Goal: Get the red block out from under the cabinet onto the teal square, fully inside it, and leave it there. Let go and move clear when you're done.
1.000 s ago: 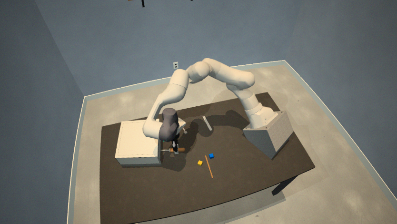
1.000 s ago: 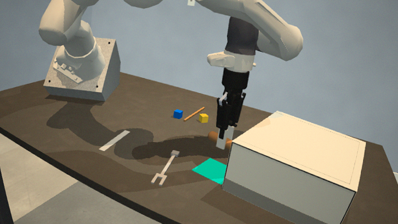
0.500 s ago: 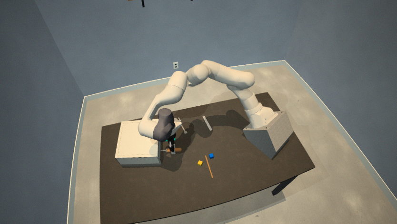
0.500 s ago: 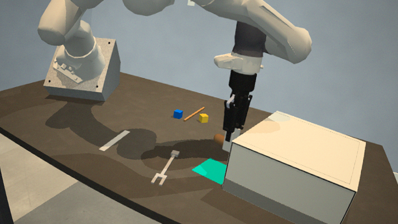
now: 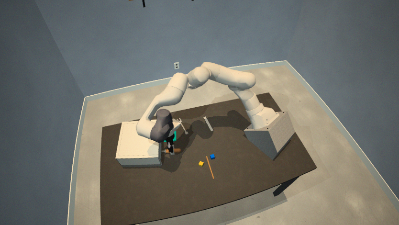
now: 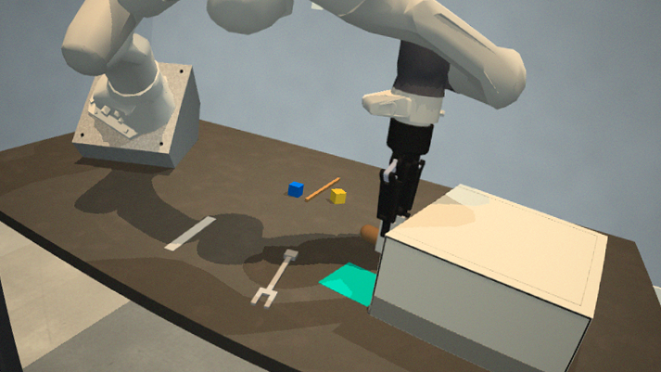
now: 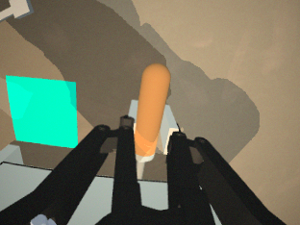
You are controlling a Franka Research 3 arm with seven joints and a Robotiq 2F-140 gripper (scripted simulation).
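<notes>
Right now the teal square is 130 mm to the right of my hand, 40 mm below it and 40 mm behind it. Also, from my hand: yellow cube 190 mm to the left, 120 mm behind, 20 mm below; then hook tool 80 mm to the right, 80 mm ahead, 20 mm below; then red block 180 mm to the right, 130 mm ahead, 20 mm below.
</notes>
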